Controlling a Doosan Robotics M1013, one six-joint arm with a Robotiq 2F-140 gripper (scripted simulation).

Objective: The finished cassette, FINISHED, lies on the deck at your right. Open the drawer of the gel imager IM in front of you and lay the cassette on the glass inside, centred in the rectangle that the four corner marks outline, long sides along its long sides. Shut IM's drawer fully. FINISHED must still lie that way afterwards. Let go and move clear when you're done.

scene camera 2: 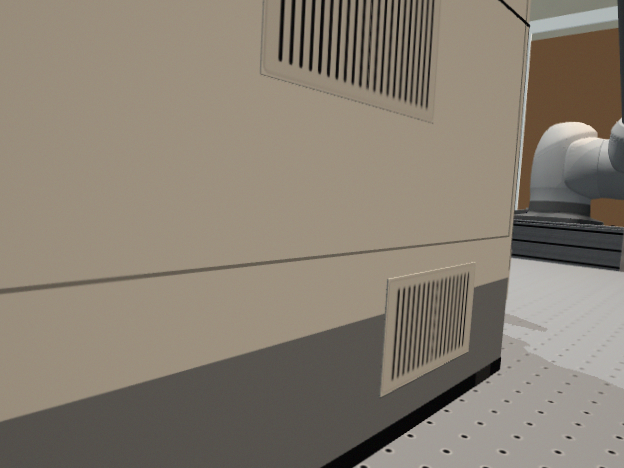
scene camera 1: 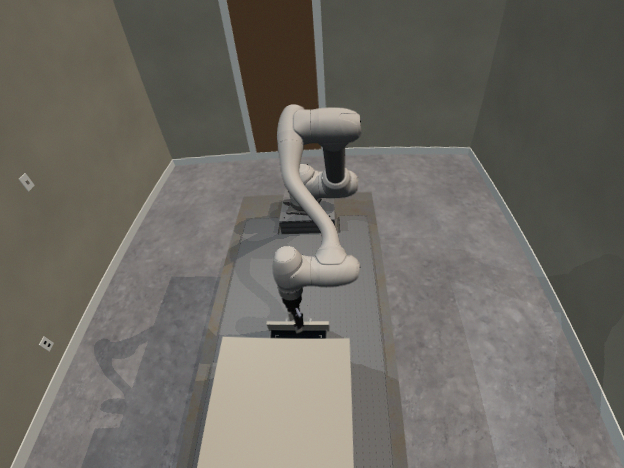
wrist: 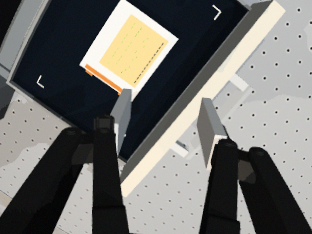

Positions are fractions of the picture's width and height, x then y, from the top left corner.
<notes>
In view: my gripper (wrist: 0.53, 0.46) and a gel imager (scene camera 2: 0.37, 0.50).
The gel imager shows as well in scene camera 1 (scene camera 1: 0.43, 0.85) and in the wrist view (wrist: 0.08, 0.10).
</notes>
